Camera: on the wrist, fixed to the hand. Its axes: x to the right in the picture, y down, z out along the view.
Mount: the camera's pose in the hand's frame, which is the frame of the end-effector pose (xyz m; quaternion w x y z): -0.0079 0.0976 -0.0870 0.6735 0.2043 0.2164 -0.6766
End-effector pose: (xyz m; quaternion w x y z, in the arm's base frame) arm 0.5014 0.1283 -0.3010 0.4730 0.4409 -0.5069 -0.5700
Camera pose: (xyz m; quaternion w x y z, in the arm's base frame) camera 0.5971 0.1183 -0.2122 0.0475 -0.8599 0.0572 0.5050
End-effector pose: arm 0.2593 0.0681 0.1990 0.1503 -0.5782 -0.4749 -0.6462
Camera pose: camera 0.2815 -0.0524 0.2453 0.1151 -0.1024 0.8106 0.5650
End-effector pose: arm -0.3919 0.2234 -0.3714 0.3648 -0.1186 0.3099 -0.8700
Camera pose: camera -0.3692 0.2155 -0.5002 0.3858 0.0268 -0.0297 0.9217
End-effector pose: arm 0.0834 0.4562 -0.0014 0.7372 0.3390 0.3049 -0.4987
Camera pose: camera 0.1631 0.5569 -0.0269 0.0238 0.2805 0.4924 -0.8236
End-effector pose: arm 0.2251 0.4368 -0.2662 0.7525 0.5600 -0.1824 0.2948
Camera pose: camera 0.1510 0.5370 -0.2259 0.6313 0.5905 0.4791 -0.1521
